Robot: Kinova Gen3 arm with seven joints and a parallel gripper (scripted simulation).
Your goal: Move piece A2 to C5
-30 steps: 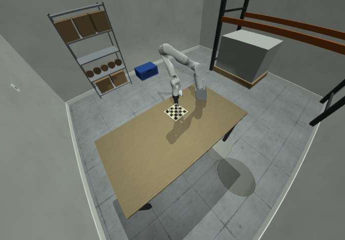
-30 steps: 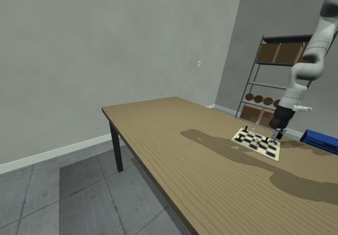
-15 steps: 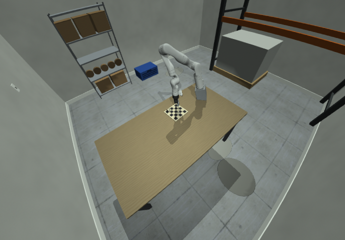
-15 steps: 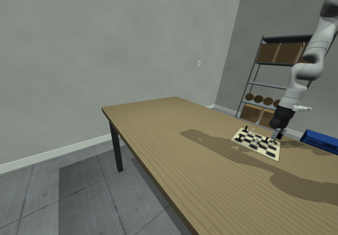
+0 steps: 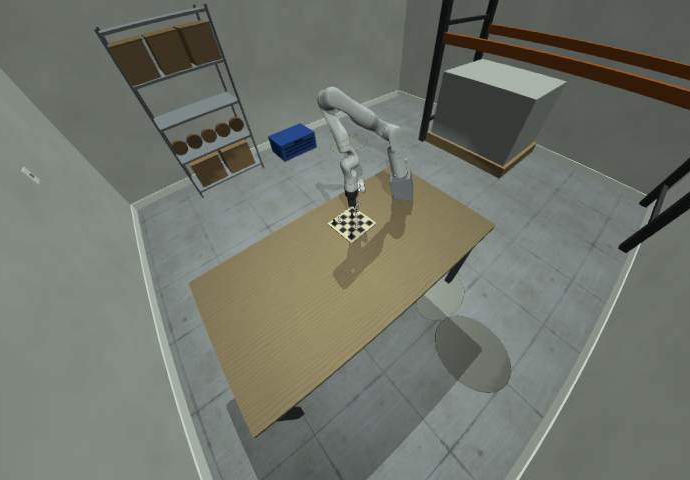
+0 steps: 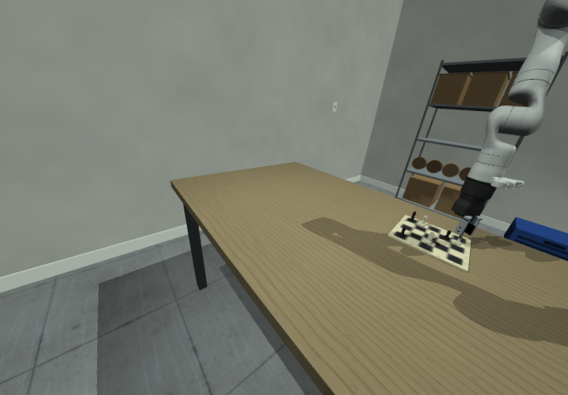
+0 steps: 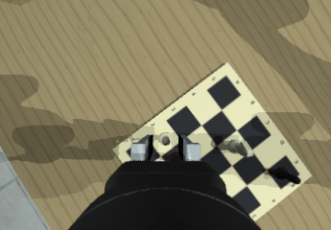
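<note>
Right now my hand is 4 cm above the light piece. Round my hand: small chessboard: 7 cm ahead, 6 cm below, 4 cm to the left.
</note>
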